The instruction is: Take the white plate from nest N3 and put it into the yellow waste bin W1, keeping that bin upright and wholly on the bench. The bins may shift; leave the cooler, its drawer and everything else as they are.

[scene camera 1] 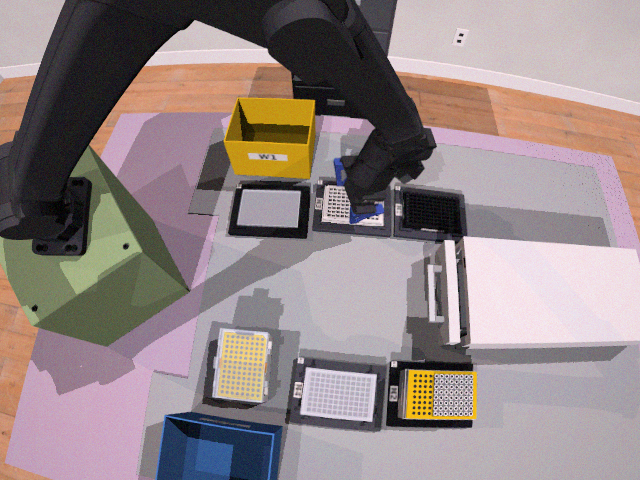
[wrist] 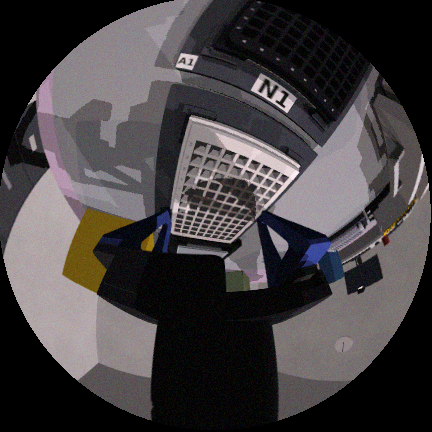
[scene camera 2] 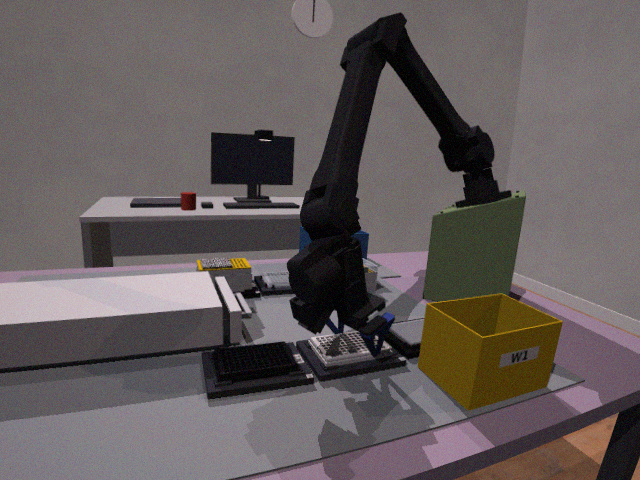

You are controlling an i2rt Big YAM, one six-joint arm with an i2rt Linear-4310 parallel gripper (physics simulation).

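Pixels of known places: gripper, fingertip midpoint: (scene camera 1: pixel 346 204) (wrist: pixel 214 213) (scene camera 2: pixel 357 345); arm's base at its link origin: (scene camera 1: pixel 64 217) (scene camera 2: pixel 483 202).
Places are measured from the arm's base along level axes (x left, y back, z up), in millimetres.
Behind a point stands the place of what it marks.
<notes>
The white plate (scene camera 1: pixel 333 202) @(x 118, y -436, z -230 mm) (scene camera 2: pixel 324 347) @(x 105, y -527, z -230 mm) (wrist: pixel 240 159) @(x 108, y -524, z -237 mm) lies flat in nest N3 (scene camera 1: pixel 351 230) @(x 57, y -468, z -244 mm) (scene camera 2: pixel 351 369) @(x 167, y -512, z -244 mm) (wrist: pixel 167 125) @(x 160, y -539, z -244 mm), a dark frame. My gripper (scene camera 1: pixel 347 202) @(x 114, y -463, z -236 mm) (scene camera 2: pixel 357 342) @(x 114, y -463, z -236 mm) (wrist: pixel 214 213) @(x 114, y -463, z -236 mm) is low over the nest, tilted, with one blue finger at each long side of the plate. The fingers stand wide and are shut on the plate; their contact is partly hidden by the arm. The yellow waste bin W1 (scene camera 1: pixel 297 166) @(x 202, y -365, z -210 mm) (scene camera 2: pixel 449 356) @(x 269, y -402, z -196 mm) (wrist: pixel 82 250) @(x 296, y -407, z -185 mm) stands upright on the bench, behind and left of the nest in scene camera 1, and its inside looks empty.
Nest N1 with a black plate (scene camera 1: pixel 431 209) @(x 90, y -645, z -233 mm) (scene camera 2: pixel 253 360) @(x 94, y -654, z -230 mm) (wrist: pixel 300 50) is beside N3. A black-framed pad (scene camera 1: pixel 269 214) @(x 103, y -301, z -236 mm) is on the other side. The white cooler (scene camera 1: pixel 547 294) @(x -136, y -827, z -172 mm) (scene camera 2: pixel 103 310) @(x -57, y -863, z -172 mm) has its drawer (scene camera 1: pixel 451 294) @(x -110, y -630, z -185 mm) slightly out. Several racks and a blue bin (scene camera 1: pixel 222 459) @(x -374, y -197, z -252 mm) stand at the near side.
</notes>
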